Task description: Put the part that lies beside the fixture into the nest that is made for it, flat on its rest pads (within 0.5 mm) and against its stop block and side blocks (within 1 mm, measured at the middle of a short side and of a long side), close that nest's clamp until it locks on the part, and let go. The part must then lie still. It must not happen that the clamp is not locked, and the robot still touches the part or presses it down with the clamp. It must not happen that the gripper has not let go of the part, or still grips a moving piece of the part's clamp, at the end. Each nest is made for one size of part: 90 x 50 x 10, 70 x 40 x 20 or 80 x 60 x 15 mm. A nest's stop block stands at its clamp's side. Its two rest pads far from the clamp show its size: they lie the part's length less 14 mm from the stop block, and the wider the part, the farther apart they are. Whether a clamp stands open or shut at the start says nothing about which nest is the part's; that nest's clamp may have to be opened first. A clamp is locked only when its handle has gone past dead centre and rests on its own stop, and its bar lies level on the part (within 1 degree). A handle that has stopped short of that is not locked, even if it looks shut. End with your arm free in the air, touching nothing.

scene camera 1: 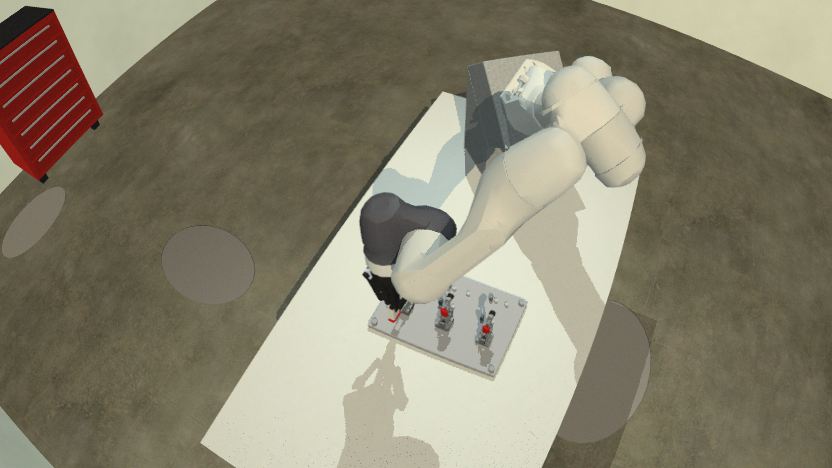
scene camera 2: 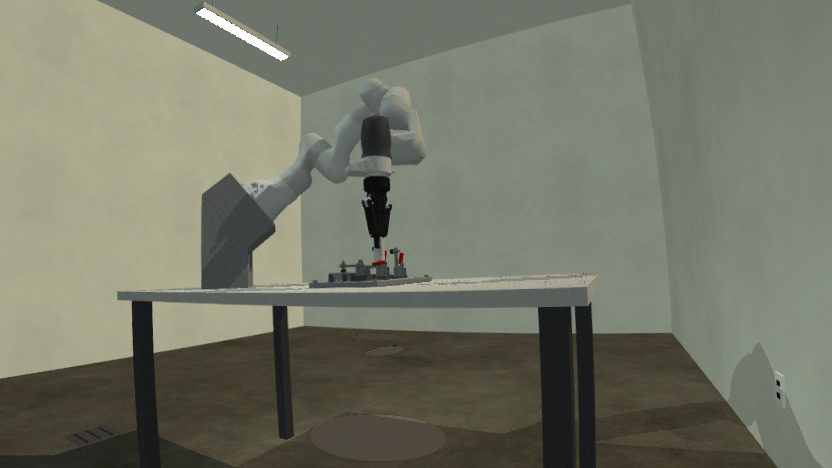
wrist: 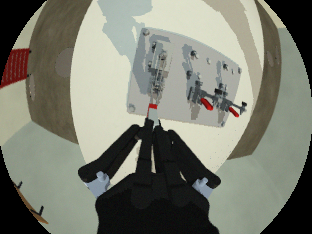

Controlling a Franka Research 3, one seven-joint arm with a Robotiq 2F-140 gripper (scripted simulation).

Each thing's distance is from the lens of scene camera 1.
fixture plate [scene camera 1: 458,345]: 135 cm
